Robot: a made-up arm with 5 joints.
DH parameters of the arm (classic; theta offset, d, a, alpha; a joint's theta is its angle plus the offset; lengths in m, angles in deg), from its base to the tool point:
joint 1: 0 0.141 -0.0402 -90
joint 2: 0 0.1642 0.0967 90
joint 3: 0 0.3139 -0.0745 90
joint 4: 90 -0.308 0.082 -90
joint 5: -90 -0.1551 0.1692 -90
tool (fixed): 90 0.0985 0 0
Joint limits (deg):
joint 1: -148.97..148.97
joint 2: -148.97..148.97
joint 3: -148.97..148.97
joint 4: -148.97..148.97
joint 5: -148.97..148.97
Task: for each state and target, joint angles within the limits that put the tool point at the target. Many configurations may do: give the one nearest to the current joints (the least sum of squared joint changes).
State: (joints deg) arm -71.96 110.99 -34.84 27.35 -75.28
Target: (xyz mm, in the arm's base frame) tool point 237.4 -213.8 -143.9
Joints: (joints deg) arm -80.97 93.20 -48.97 10.36 -68.13
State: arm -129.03 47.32 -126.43 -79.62 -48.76
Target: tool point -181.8 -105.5 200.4
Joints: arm -148.97 49.66 -129.14 -66.08 -12.68
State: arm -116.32 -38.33 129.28 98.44 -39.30
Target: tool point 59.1 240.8 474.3
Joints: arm -128.80 -41.50 111.69 130.76 -27.53
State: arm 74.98 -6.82 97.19 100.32 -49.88
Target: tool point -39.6 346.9 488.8
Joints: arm 59.81 50.41 67.54 89.30 -73.51
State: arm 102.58 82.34 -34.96 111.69 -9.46
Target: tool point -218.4 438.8 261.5
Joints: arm 74.03 89.92 -12.57 115.95 -19.87
